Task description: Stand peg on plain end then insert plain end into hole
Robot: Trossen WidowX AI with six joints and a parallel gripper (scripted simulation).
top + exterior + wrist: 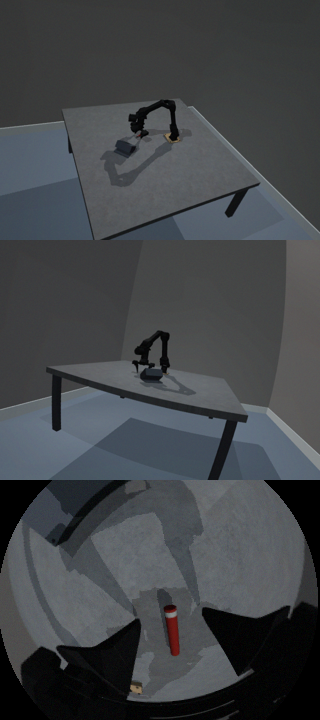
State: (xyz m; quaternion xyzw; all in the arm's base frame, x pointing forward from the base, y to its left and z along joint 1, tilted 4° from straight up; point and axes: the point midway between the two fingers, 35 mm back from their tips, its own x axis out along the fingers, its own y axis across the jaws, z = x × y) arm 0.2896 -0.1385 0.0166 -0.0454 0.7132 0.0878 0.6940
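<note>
The red peg is 10 mm behind my gripper tip. From my gripper tip the other things lie so: sloped dark panel 180 mm ahead, 110 mm to the left, 30 mm above.
</note>
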